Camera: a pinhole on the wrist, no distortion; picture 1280 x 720 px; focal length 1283.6 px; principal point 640.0 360.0 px. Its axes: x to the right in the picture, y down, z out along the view. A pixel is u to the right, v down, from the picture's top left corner.
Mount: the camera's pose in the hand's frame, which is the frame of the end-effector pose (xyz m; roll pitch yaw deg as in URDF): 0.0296 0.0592 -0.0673 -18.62 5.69 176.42
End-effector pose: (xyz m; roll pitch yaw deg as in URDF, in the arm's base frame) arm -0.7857 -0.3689 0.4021 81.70 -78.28 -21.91
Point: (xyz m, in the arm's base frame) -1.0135 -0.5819 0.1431
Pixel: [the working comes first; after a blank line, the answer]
In the camera's frame: 0.2709 -0.0822 0.3804

outside the picture
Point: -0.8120 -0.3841 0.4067
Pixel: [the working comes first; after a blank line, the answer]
In the camera's frame: 0.0167 0.0123 0.1053

843.5 510.1
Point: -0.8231 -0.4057 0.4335
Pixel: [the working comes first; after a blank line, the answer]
In the camera's frame: -0.0111 -0.0002 0.1247

525.4 358.0
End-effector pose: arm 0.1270 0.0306 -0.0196 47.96 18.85 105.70
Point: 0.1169 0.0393 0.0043
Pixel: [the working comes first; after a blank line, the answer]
In the camera's frame: 0.0166 0.0085 0.0888

879.9 483.0
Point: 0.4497 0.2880 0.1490
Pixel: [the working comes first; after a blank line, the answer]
In the camera's frame: -0.1258 -0.0093 0.5047

320.1 336.4
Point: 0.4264 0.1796 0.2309
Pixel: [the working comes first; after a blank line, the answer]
In the camera's frame: -0.0023 -0.0686 0.4894

633.9 180.0
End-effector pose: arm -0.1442 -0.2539 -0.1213 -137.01 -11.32 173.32
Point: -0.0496 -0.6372 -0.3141
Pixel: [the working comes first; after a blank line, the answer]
In the camera's frame: 0.1449 0.0743 0.5045

1008.6 549.1
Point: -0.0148 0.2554 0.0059
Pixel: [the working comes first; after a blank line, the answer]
In the camera's frame: 0.1248 -0.0900 -0.4298

behind the camera
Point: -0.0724 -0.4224 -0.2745
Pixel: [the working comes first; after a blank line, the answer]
In the camera's frame: 0.1155 -0.0017 0.3006

1133.1 352.8
